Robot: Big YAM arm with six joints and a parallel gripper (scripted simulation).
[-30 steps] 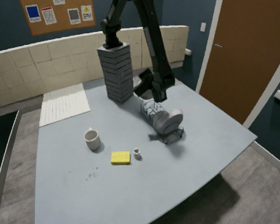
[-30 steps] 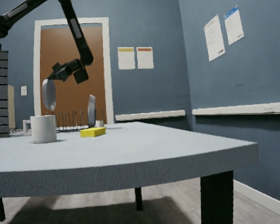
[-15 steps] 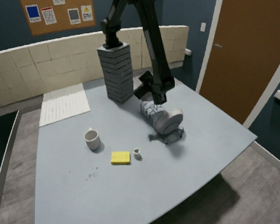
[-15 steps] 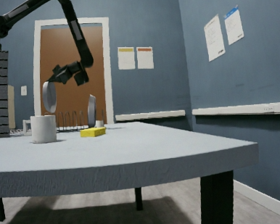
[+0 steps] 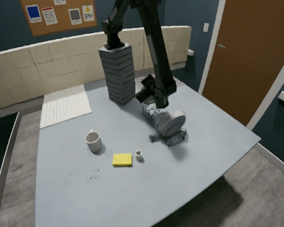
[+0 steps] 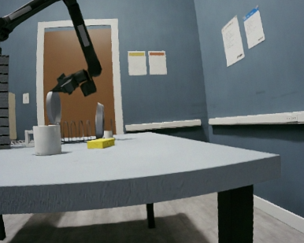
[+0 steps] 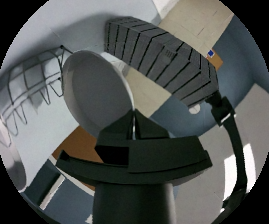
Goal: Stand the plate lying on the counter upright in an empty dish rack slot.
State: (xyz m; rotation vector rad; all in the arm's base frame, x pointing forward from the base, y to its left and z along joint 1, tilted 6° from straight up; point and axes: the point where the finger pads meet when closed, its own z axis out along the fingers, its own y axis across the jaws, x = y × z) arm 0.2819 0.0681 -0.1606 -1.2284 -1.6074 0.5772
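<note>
My gripper is now 8 cm above the white plate and 5 cm to the right of it. Also, from my hand: white draining mat 53 cm to the right, 48 cm behind, 26 cm below; white mug 39 cm to the right, 23 cm below, 8 cm ahead; small white cup 27 cm ahead, 25 cm below, 21 cm to the right.
</note>
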